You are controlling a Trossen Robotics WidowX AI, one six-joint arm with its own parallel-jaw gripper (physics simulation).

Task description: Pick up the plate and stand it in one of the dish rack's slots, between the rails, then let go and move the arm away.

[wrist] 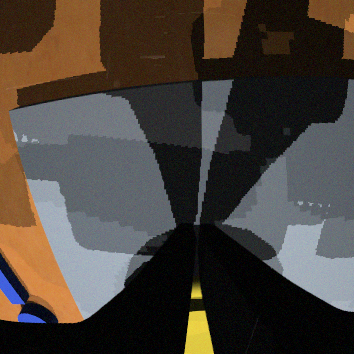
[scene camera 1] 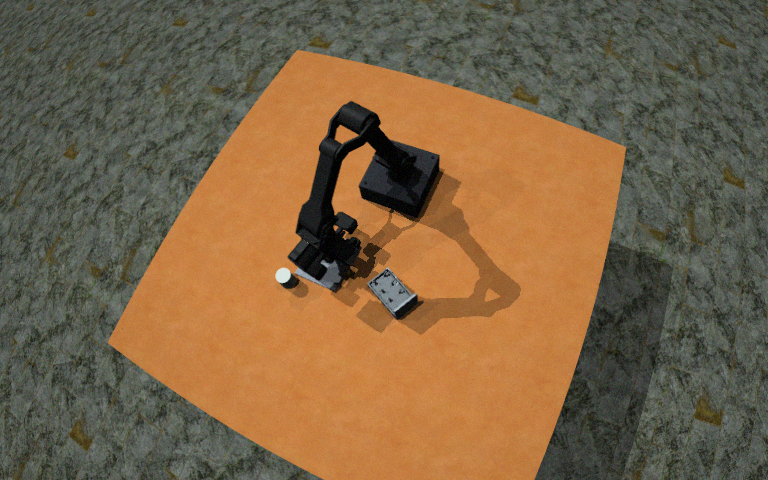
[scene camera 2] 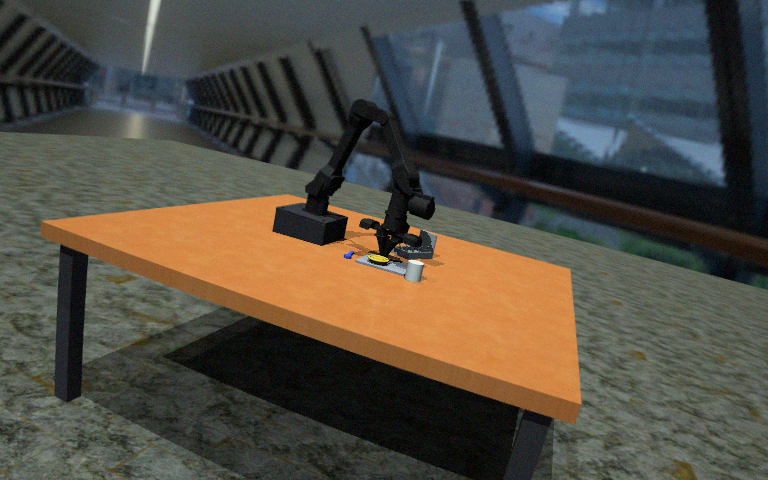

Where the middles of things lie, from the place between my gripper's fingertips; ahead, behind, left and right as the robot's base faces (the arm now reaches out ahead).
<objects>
I see the grey mat [wrist: 112, 173] 20 mm ahead of my hand and 10 mm to the right of it. The rest, counted from my hand: grey dish rack [scene camera 1: 386, 286] 200 mm to the left, 30 mm above.
</objects>
